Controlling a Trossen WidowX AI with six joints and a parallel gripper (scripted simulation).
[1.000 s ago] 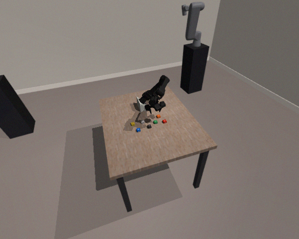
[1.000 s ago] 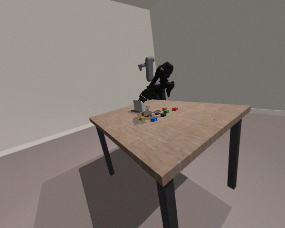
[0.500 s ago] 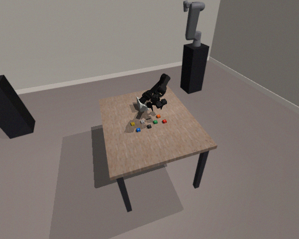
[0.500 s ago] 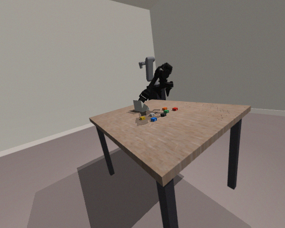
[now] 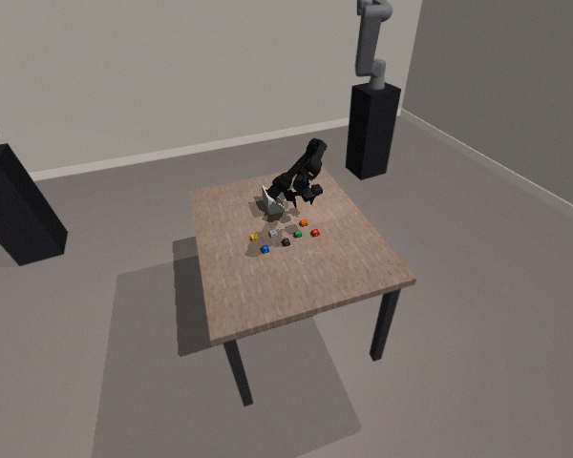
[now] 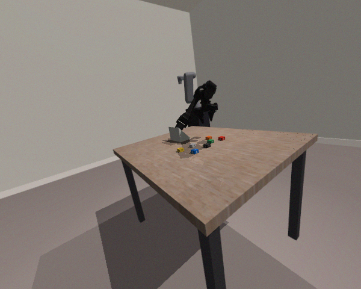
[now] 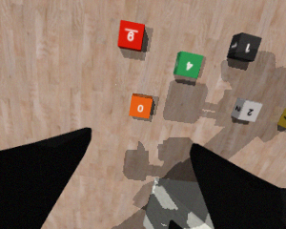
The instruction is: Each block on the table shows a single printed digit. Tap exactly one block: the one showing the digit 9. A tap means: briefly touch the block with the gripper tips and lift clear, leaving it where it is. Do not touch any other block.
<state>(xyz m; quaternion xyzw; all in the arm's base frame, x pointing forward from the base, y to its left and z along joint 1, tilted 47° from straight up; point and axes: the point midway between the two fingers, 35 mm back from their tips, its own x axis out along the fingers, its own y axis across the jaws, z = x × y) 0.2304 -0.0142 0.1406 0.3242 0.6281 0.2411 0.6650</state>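
Right now the red block is 11 cm below my gripper tip, 10 cm ahead of it and 2 cm to the left of it. Also, from my gripper tip: green block: 11 cm below, 6 cm to the right, 6 cm ahead; then black block: 14 cm to the right, 11 cm below, 10 cm ahead; then orange block: 11 cm below.
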